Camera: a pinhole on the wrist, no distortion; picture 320 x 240 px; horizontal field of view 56.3 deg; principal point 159.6 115.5 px. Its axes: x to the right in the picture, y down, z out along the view. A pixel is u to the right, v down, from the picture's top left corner.
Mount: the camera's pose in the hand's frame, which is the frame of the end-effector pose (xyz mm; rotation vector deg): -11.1 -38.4 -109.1 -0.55 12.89 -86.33
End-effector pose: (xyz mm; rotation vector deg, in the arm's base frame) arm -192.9 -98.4 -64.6 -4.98 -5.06 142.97
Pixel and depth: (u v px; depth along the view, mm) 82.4 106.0 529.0
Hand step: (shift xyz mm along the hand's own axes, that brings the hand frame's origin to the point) 47.0 25.2 430.7
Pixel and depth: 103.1 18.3 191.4
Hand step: -44.9 -32.3 92.5
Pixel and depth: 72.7 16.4 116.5
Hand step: -32.9 -23.0 15.4
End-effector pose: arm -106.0 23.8 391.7 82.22 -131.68 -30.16
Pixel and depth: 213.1 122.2 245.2
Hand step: 34.0 -114.0 124.0
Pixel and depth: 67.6 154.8 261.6
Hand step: 59.2 8.8 153.4
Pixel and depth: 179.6 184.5 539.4
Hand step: 196.2 -137.3 395.9
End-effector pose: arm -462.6 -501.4 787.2 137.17 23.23 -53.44
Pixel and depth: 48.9 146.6 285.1
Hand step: 56.9 30.1 180.7
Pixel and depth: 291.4 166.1 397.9
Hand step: 124.7 -260.1 245.9
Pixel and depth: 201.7 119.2 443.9
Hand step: 65.4 -158.8 315.9
